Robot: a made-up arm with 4 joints.
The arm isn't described. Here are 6 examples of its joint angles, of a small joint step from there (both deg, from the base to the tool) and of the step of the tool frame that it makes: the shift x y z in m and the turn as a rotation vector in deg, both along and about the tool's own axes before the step.
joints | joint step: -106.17 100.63 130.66 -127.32 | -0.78 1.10 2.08 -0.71
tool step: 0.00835 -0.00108 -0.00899 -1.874 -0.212 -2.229
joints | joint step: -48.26 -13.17 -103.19 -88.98 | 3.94 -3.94 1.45 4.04
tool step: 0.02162 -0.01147 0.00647 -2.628 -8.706 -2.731
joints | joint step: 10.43 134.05 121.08 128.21 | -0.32 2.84 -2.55 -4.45
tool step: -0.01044 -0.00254 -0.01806 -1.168 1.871 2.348
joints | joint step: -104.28 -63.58 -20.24 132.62 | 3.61 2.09 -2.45 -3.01
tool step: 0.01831 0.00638 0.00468 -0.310 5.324 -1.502
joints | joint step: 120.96 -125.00 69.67 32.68 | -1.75 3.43 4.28 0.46
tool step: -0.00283 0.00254 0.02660 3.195 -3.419 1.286
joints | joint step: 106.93 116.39 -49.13 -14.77 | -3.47 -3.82 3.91 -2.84
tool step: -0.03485 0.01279 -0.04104 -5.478 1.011 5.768
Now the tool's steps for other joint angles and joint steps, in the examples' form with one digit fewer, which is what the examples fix.
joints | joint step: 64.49 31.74 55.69 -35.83 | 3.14 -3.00 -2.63 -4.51
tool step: 0.0205 -0.0122 -0.0176 2.96 8.53 -3.03
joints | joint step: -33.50 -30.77 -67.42 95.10 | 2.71 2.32 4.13 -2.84
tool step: -0.0063 -0.0009 0.0358 5.53 5.93 0.82
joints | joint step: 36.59 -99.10 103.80 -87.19 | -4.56 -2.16 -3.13 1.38
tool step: 0.0030 -0.0199 0.0233 7.68 0.56 0.78
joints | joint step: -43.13 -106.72 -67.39 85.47 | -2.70 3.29 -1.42 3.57
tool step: 0.0033 -0.0008 -0.0245 -3.99 -0.25 -0.77
